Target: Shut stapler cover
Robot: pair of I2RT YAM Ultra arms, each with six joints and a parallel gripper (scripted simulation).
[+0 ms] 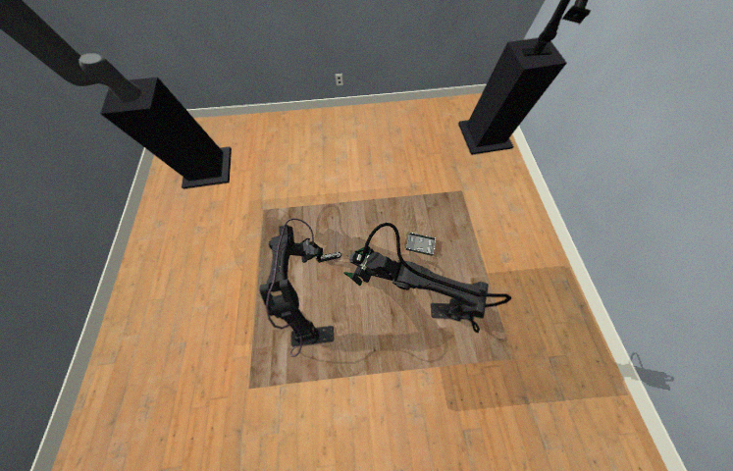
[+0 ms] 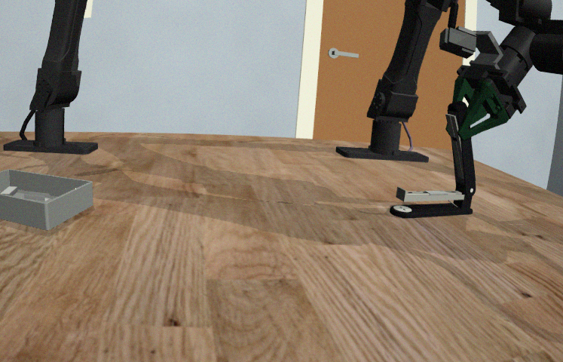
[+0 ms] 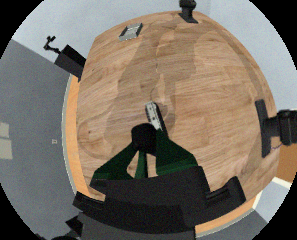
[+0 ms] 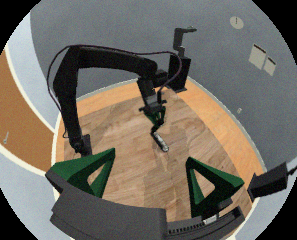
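Now: the stapler 6 cm below my left hand and 1 cm to the right of it.
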